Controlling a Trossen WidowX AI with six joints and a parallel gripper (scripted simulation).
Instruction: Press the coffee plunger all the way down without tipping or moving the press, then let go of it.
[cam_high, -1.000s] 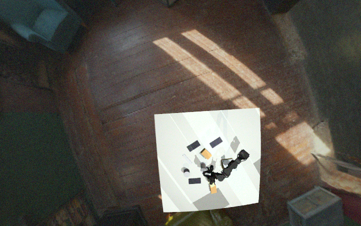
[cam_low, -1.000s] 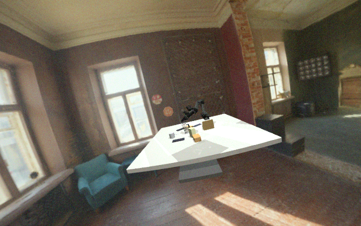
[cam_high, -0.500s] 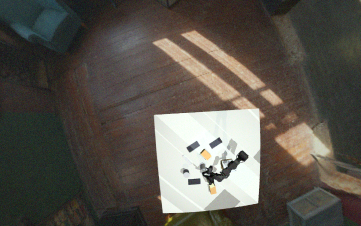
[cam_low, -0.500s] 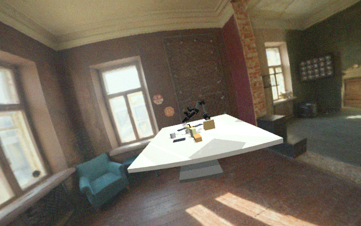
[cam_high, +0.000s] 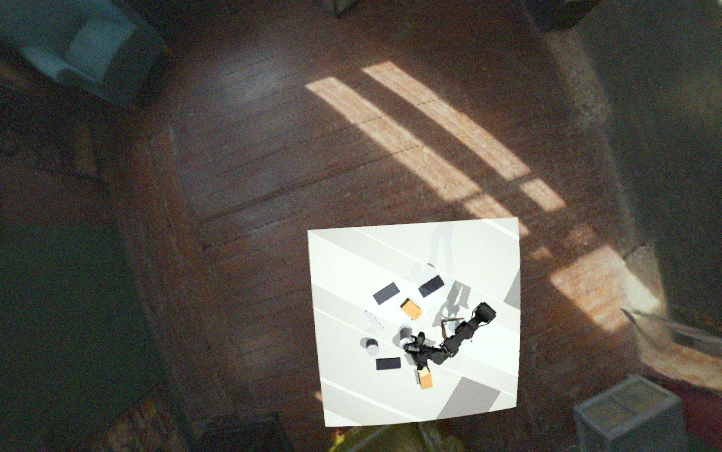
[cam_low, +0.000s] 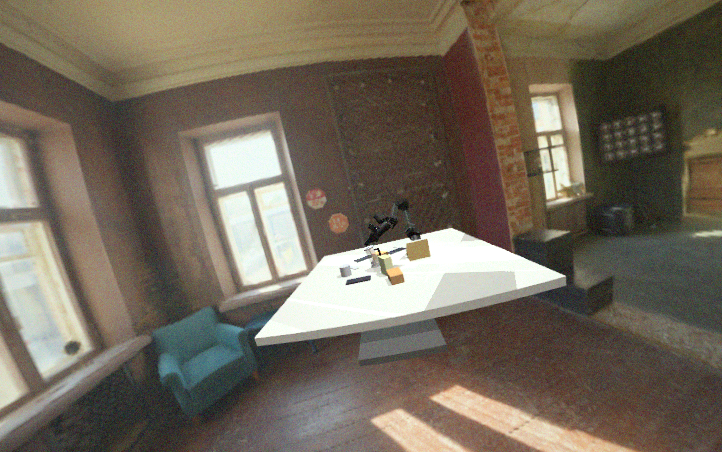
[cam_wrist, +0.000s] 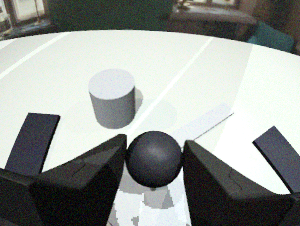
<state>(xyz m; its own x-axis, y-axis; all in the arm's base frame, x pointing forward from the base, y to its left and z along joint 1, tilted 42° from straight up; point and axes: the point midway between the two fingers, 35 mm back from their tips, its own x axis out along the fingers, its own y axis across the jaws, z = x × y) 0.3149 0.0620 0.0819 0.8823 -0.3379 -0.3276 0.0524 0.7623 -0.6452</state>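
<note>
Right now the coffee plunger is 20 mm behind my gripper tip and 70 mm below it. Also, from my gripper tip: coffee press (40 mm behind, 80 mm below); then grey cylinder (170 mm ahead, 60 mm to the left, 140 mm below).
</note>
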